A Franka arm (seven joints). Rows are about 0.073 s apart.
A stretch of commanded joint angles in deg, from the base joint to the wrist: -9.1 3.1 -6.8 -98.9 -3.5 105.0 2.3; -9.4 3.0 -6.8 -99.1 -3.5 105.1 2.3; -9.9 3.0 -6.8 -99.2 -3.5 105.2 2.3; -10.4 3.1 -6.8 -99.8 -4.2 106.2 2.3; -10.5 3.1 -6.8 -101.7 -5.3 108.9 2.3; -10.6 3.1 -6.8 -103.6 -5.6 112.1 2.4; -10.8 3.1 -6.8 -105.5 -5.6 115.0 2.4
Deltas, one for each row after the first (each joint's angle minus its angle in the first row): -0.3 -0.1 0.0 -0.2 0.0 0.1 0.0; -0.8 -0.1 0.0 -0.3 0.0 0.2 0.0; -1.3 0.0 0.0 -0.9 -0.7 1.2 0.0; -1.4 0.0 0.0 -2.8 -1.8 3.9 0.0; -1.5 0.0 0.0 -4.7 -2.1 7.1 0.1; -1.7 0.0 0.0 -6.6 -2.1 10.0 0.1
